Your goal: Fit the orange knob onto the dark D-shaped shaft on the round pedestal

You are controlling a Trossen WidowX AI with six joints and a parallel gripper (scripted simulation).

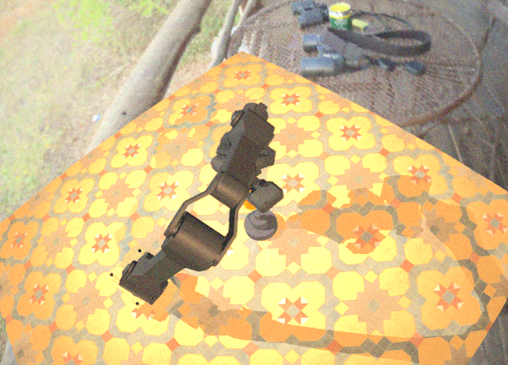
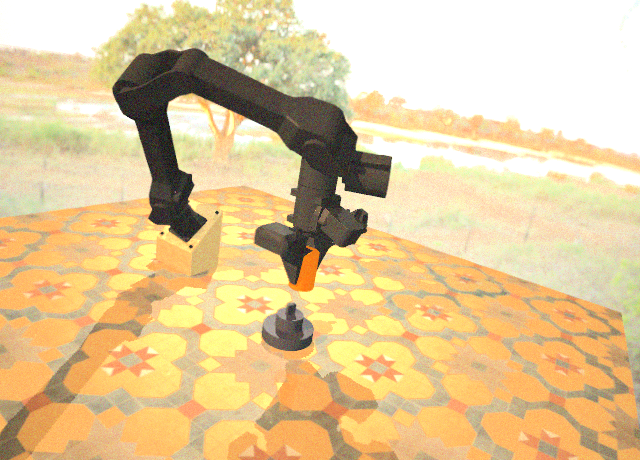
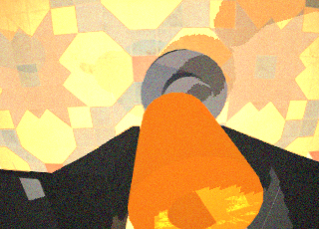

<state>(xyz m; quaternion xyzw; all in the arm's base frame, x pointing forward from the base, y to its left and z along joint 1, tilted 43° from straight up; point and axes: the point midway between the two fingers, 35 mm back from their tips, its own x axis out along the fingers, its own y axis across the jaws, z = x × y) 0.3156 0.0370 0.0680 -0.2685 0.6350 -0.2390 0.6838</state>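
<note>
My gripper tip is now 20 mm to the left of the round pedestal and 70 mm above it. From my gripper tip the other things lie so: orange knob: 20 mm above.
</note>
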